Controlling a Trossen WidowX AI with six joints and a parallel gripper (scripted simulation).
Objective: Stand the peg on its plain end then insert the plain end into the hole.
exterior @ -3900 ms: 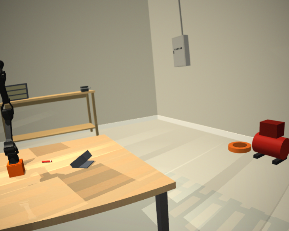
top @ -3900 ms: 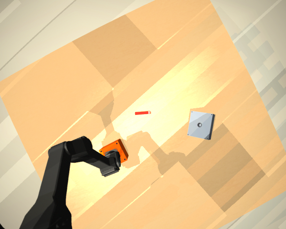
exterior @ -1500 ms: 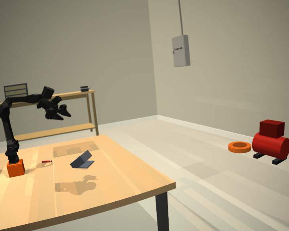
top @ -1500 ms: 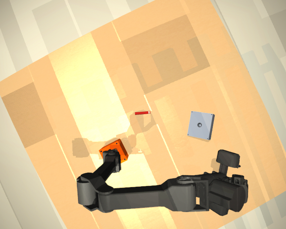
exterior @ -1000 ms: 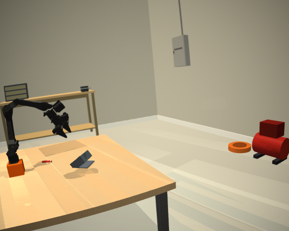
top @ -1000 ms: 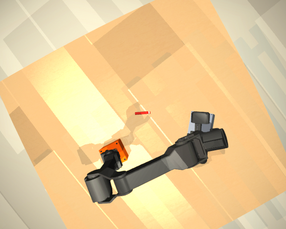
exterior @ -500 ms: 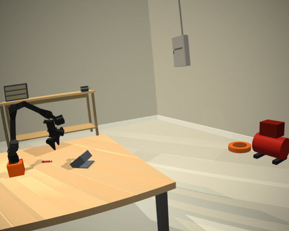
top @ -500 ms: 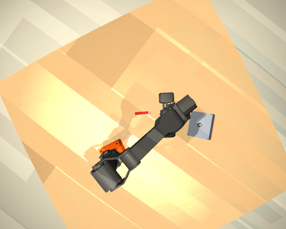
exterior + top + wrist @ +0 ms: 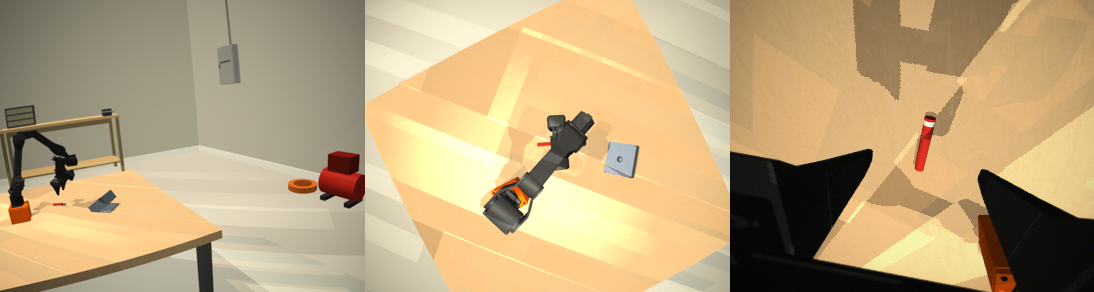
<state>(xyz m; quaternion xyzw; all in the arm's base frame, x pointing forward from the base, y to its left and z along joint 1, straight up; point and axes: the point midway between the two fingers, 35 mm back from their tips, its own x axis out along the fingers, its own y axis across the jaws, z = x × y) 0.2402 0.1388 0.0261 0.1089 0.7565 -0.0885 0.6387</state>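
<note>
The red peg lies 7 cm below my gripper tip and 1 cm behind it. From my gripper tip the other things lie so: grey sloped panel: 24 cm ahead, 16 cm to the right, 4 cm below.
</note>
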